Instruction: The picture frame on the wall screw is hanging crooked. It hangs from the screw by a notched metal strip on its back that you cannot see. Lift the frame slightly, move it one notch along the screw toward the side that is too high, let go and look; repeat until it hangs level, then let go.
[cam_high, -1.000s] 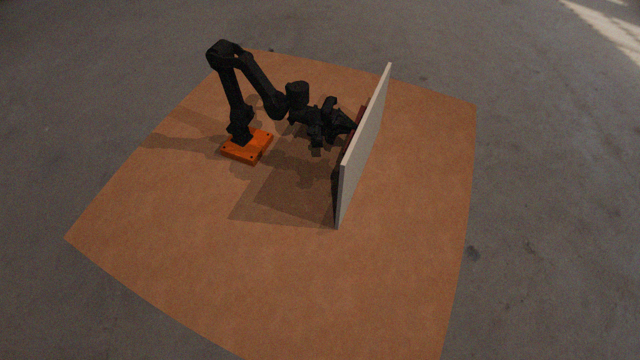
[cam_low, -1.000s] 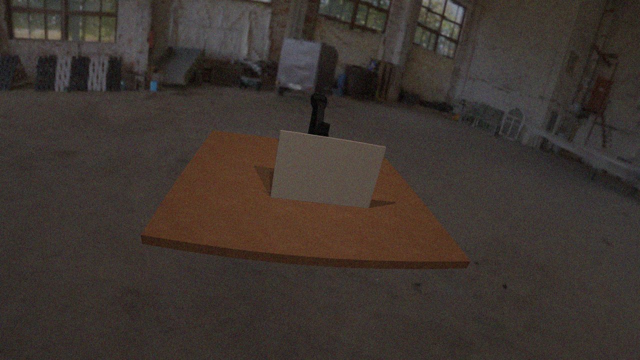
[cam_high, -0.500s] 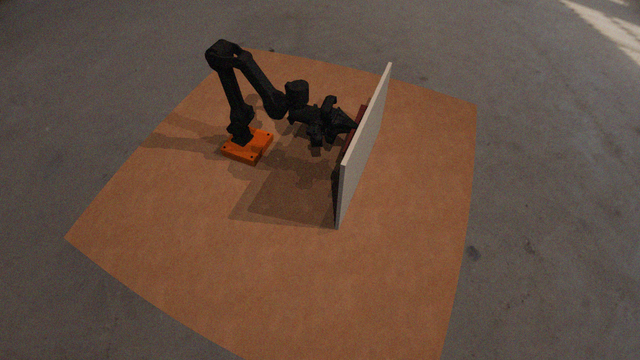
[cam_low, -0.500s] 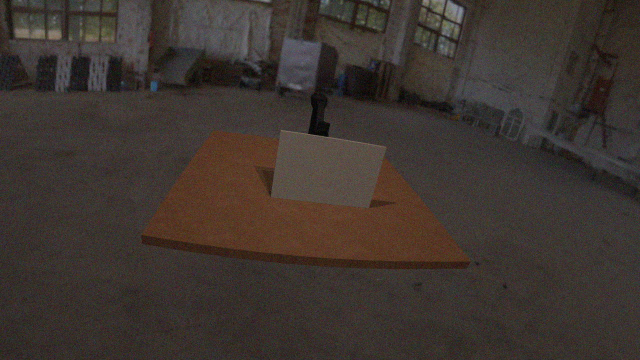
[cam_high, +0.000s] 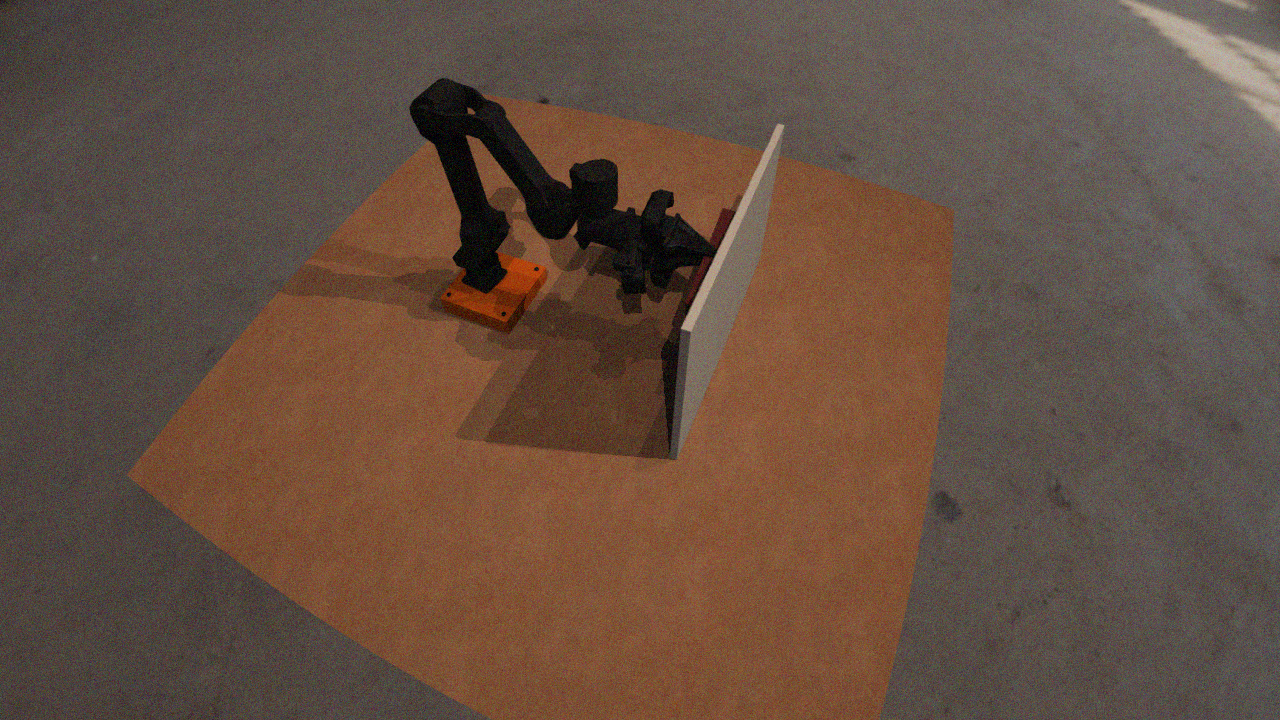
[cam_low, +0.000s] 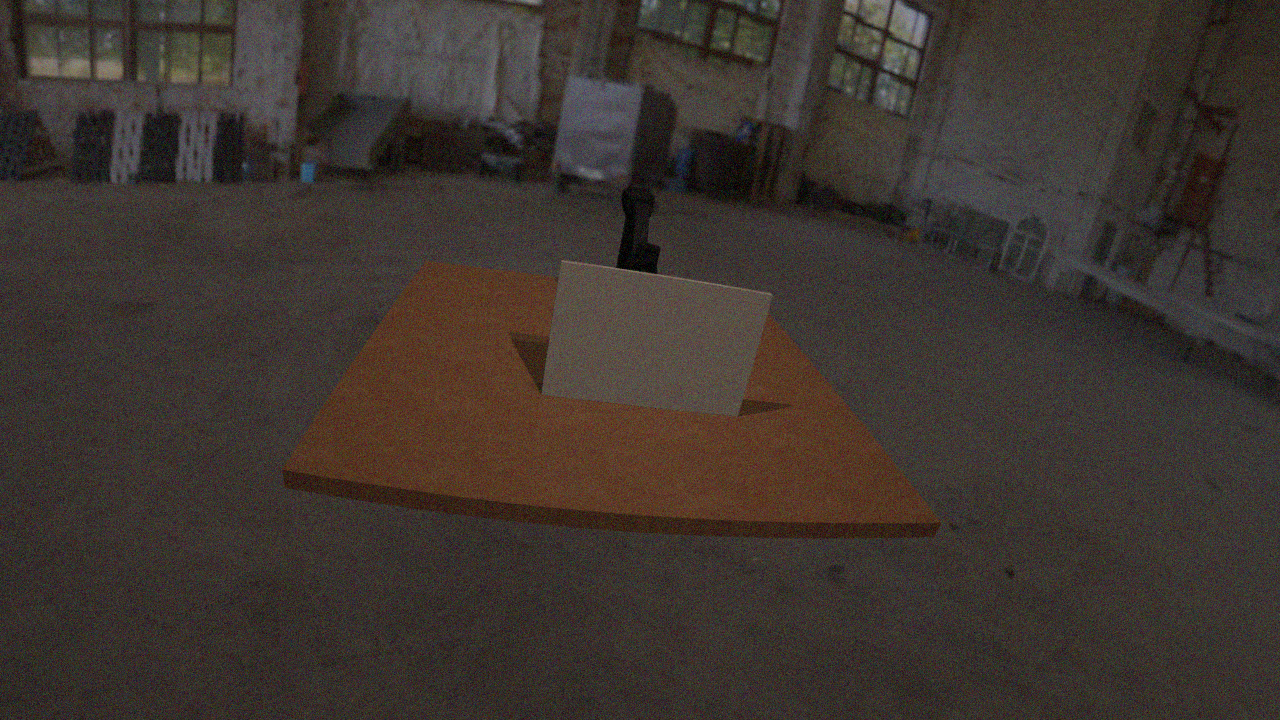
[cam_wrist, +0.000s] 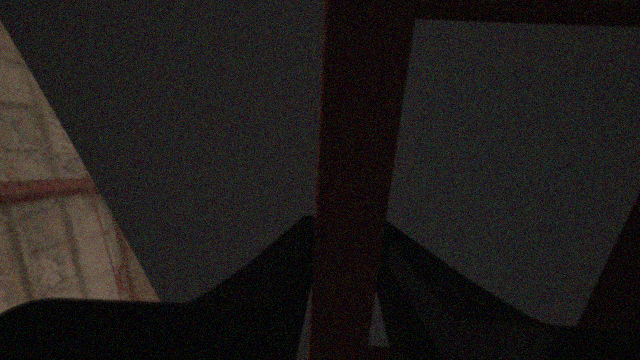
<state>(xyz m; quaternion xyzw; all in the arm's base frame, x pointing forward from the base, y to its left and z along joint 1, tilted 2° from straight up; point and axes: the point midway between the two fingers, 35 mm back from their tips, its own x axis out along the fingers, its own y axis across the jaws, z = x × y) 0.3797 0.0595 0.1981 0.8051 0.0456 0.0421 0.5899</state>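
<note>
Now: gripper tip 10 mm to the right of the dark red picture frame and 50 mm above it. Also, from my gripper tip: white wall panel (10 mm ahead, 20 mm to the left, 70 mm below).
</note>
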